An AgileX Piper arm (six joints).
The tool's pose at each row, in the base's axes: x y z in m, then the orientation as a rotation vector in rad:
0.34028, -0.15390, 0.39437, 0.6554, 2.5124, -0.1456
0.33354, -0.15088, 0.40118, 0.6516, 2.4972, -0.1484
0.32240, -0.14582, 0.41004, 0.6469, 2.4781, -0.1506
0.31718, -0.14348, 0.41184, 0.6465, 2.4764, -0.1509
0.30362, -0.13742, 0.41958, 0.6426, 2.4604, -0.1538
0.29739, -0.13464, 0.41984, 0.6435, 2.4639, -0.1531
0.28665, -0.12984, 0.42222, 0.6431, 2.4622, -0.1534
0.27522, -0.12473, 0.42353, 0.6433, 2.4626, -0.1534
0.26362, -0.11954, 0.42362, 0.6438, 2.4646, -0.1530
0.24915, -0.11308, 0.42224, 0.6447, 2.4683, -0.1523
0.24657, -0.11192, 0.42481, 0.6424, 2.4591, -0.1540
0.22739, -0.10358, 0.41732, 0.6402, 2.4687, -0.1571
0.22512, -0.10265, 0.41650, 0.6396, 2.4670, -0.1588
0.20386, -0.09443, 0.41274, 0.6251, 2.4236, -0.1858
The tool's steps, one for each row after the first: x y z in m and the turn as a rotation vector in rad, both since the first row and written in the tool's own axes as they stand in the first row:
0.00269, -0.00040, -0.00967, -0.0013, -0.0157, 0.0003
0.00843, -0.00106, -0.02363, -0.0039, -0.0352, 0.0009
0.01234, -0.00147, -0.02816, -0.0040, -0.0369, 0.0009
0.02087, -0.00245, -0.04254, -0.0054, -0.0534, 0.0013
0.02652, -0.00301, -0.04634, -0.0051, -0.0497, 0.0012
0.03524, -0.00390, -0.05453, -0.0053, -0.0515, 0.0013
0.04517, -0.00488, -0.06221, -0.0052, -0.0511, 0.0013
0.05589, -0.00591, -0.06895, -0.0050, -0.0490, 0.0013
0.07005, -0.00725, -0.07608, -0.0047, -0.0452, 0.0012
0.07110, -0.00740, -0.07975, -0.0055, -0.0547, 0.0014
0.09273, -0.00954, -0.08434, -0.0024, -0.0465, -0.0029
0.09523, -0.00984, -0.08492, -0.0016, -0.0485, -0.0033
0.11640, -0.01297, -0.09364, 0.0076, -0.0965, -0.0091

